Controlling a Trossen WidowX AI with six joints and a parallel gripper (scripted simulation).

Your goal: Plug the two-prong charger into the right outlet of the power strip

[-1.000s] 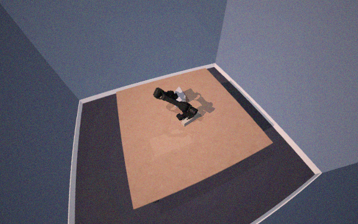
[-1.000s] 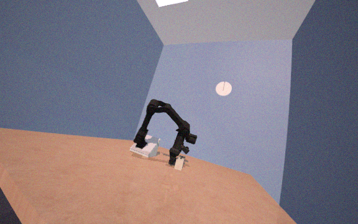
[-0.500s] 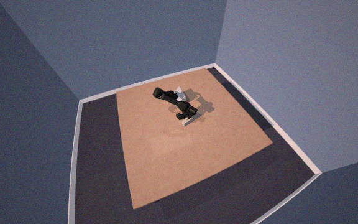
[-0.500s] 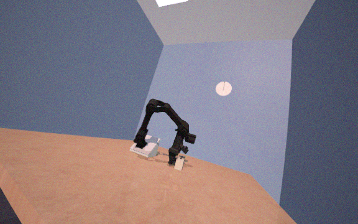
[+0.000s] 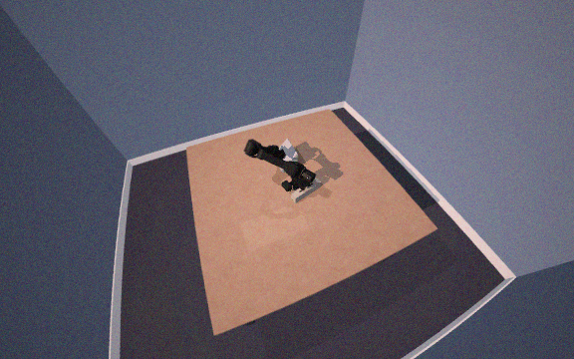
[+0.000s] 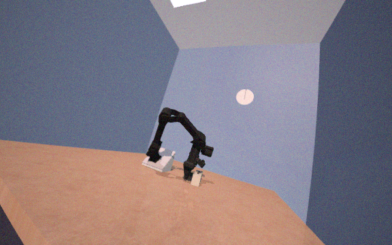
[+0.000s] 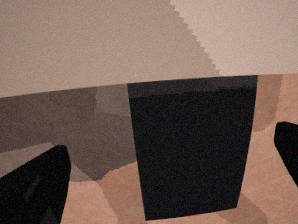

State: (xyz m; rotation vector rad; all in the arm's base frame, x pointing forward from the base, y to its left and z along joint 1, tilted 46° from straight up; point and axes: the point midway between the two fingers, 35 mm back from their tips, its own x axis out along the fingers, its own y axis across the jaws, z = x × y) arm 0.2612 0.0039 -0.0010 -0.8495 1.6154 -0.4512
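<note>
Right now my gripper tip is 30 mm short of the dark charger, 10 mm to the right of it and 10 mm below it.
</note>
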